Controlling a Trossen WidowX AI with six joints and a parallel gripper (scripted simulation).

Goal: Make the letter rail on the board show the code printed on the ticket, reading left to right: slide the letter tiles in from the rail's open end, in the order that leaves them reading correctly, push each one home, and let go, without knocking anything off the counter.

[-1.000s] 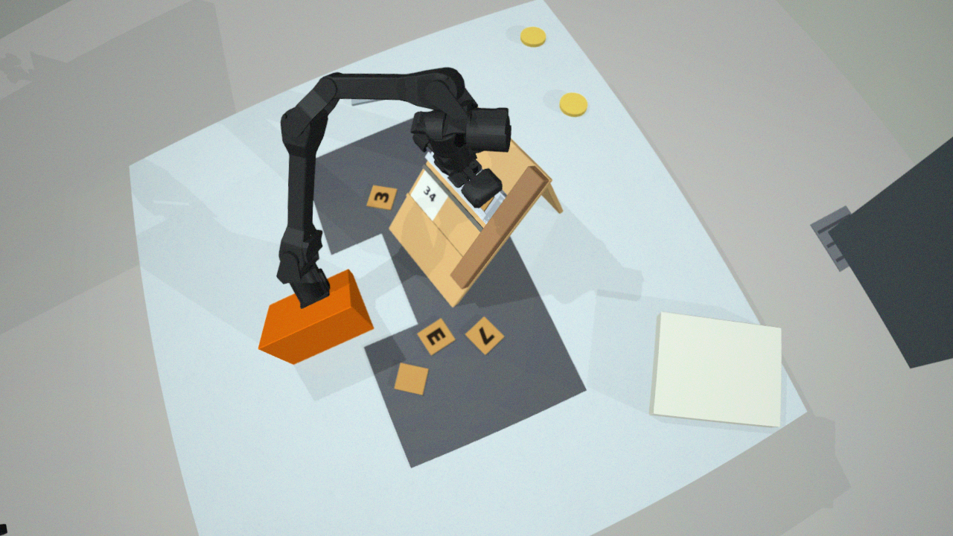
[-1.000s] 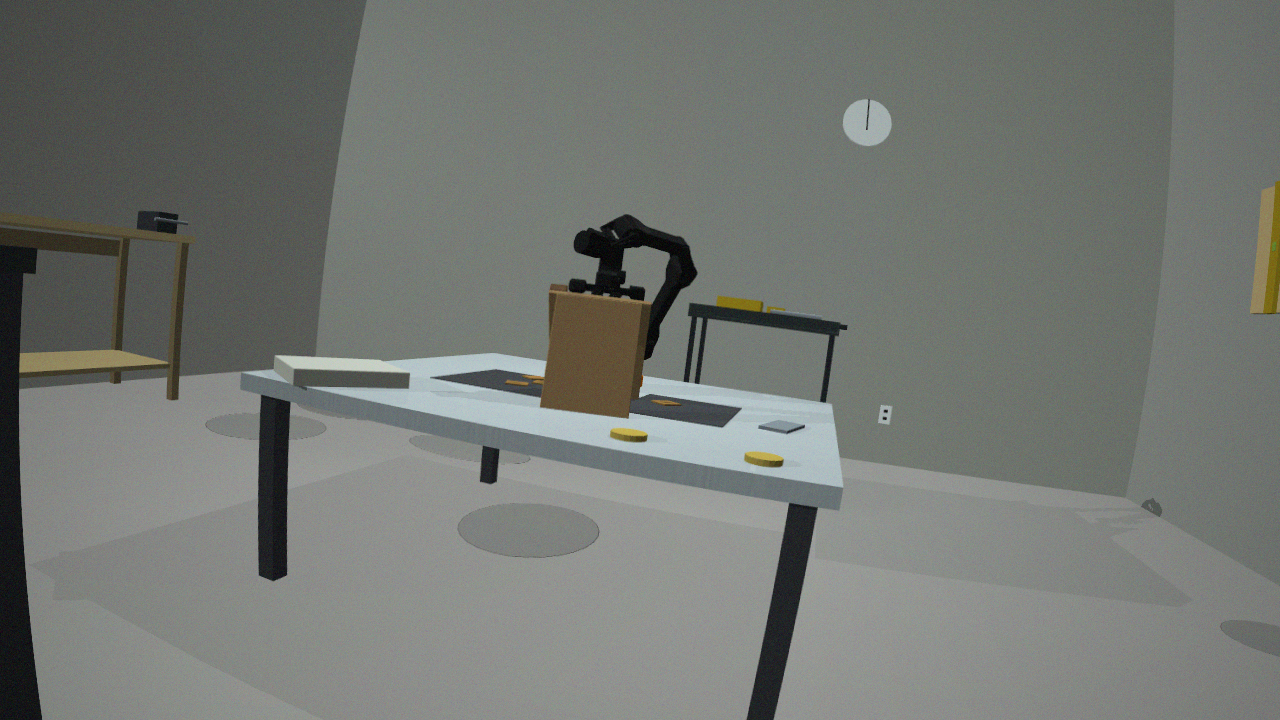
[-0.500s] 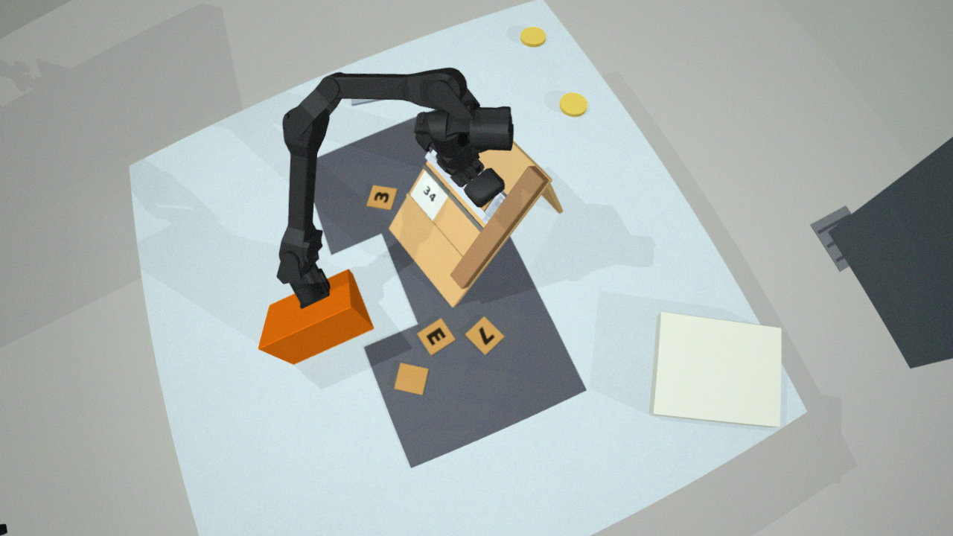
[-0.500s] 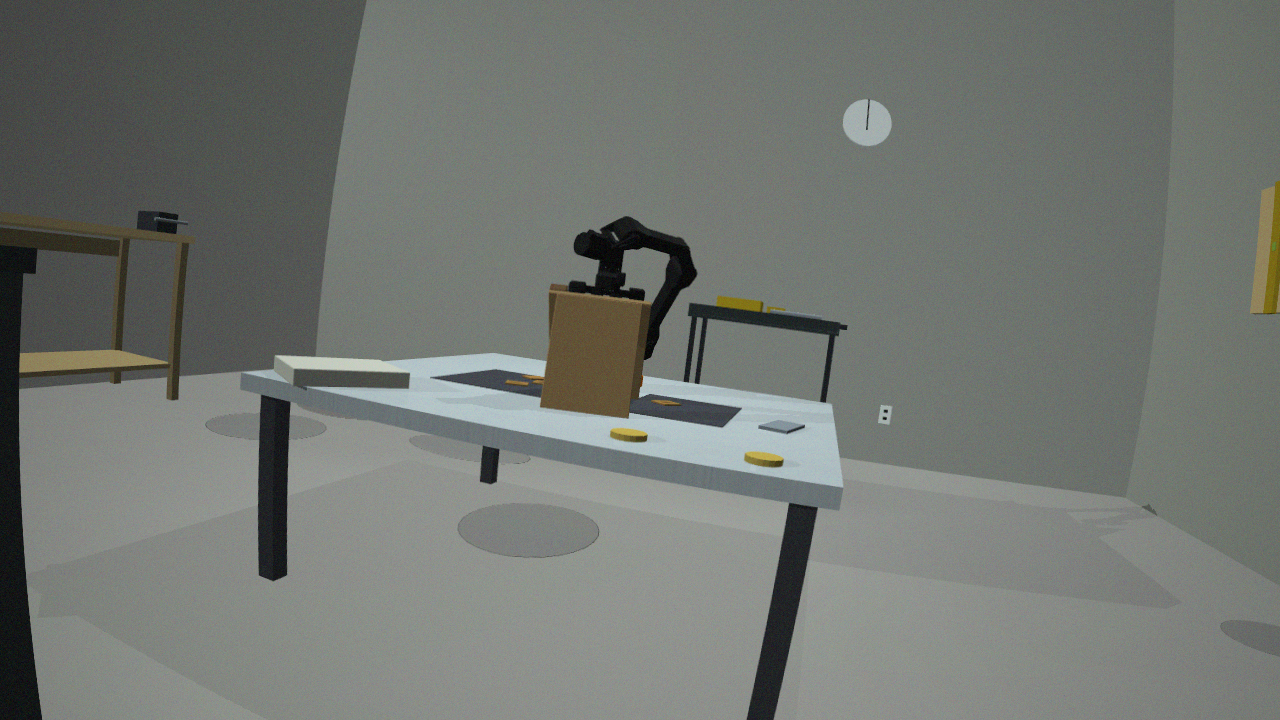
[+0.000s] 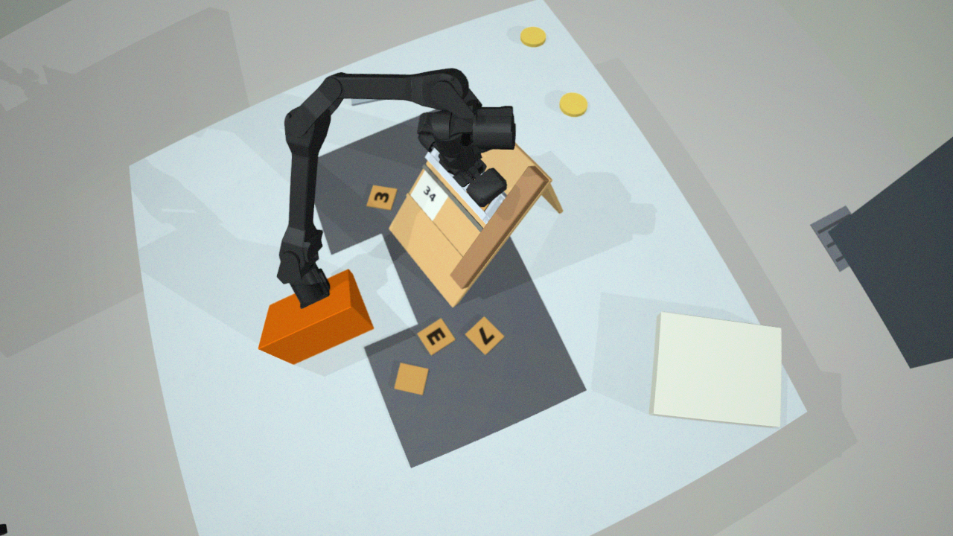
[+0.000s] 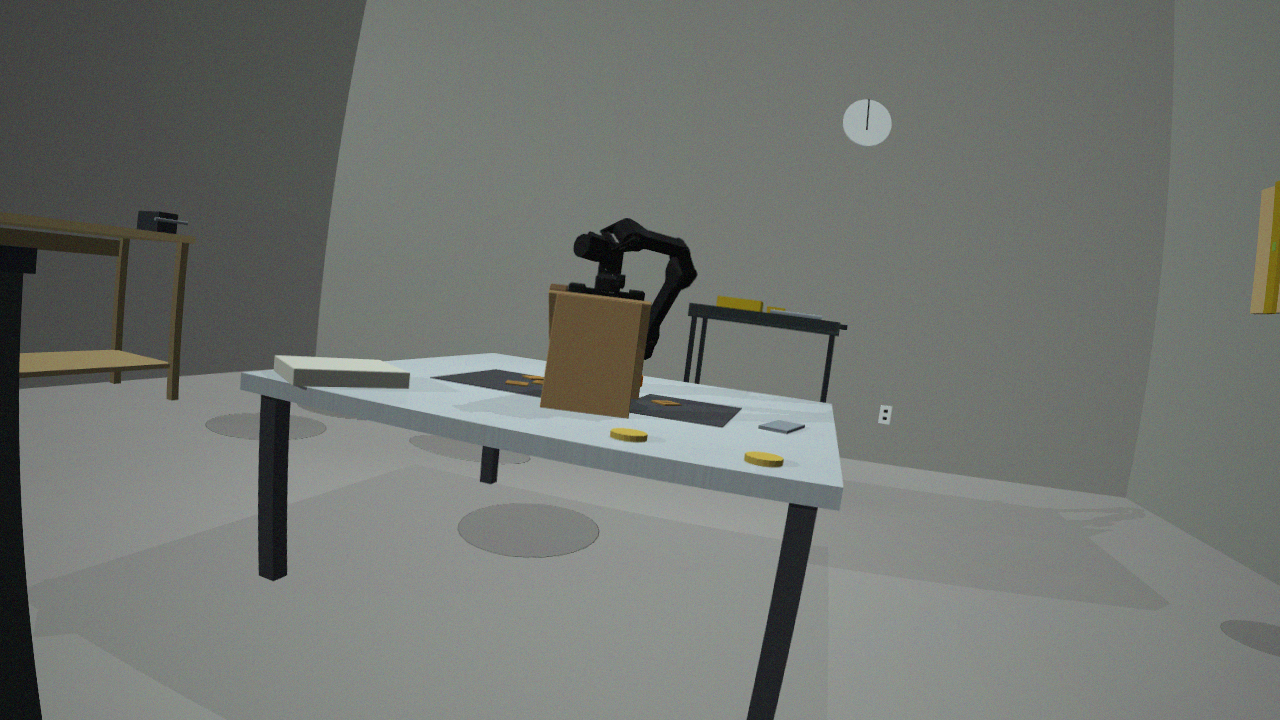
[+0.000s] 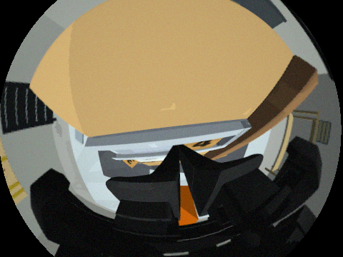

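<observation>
My gripper tip is 160 mm past the tile marked 3, 150 mm to the right of it and 180 mm above it. The rest, counted from my gripper tip: white ticket (70 mm behind, 50 mm to the left, 70 mm below); then tile marked 4 (10 mm ahead, 30 mm to the right); then blank tile (270 mm behind, 260 mm to the right, 180 mm below).
</observation>
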